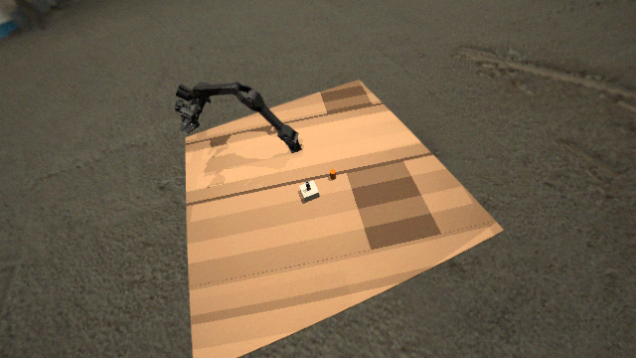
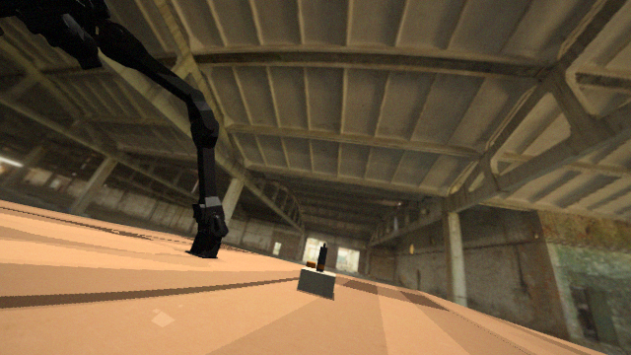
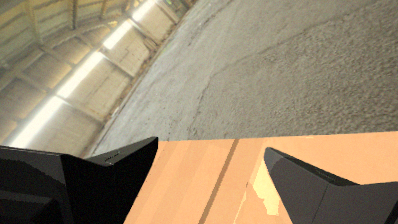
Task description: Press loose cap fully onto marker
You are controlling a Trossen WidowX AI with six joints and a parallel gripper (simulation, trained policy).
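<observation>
Right now the orange cap is 380 mm ahead of my gripper tip, 620 mm to the left of it and 250 mm below it. Also, from my gripper tip: holder block: 410 mm ahead, 470 mm to the left, 250 mm below.
</observation>
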